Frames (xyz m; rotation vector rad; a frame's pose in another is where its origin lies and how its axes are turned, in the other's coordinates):
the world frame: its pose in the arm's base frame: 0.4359 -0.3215 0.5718 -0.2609 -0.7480 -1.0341
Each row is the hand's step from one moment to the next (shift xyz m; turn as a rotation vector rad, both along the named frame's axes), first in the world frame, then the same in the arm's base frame.
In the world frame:
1: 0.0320 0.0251 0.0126 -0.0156 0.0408 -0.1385
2: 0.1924 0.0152 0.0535 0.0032 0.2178 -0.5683
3: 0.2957 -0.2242 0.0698 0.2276 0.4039 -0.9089
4: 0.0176 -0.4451 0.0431 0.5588 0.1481 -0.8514
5: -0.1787 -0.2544 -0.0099 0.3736 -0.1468 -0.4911
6: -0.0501 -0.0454 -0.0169 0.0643 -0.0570 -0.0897
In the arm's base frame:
1: 0.0253 -0.0024 0.0342 0.0906 -0.0418 -0.1055
2: 0.0462 -0.0950 0.1701 0.4343 -0.1919 -0.3807
3: -0.1340 -0.2782 0.2173 0.8074 -0.4302 -0.4519
4: -0.3920 -0.2150 -0.0200 0.6623 -0.7551 -0.2242
5: -0.2645 -0.0126 -0.1631 0.1997 -0.5883 -0.1279
6: -0.0460 0.0022 -0.0523 0.0097 -0.1201 -0.0303

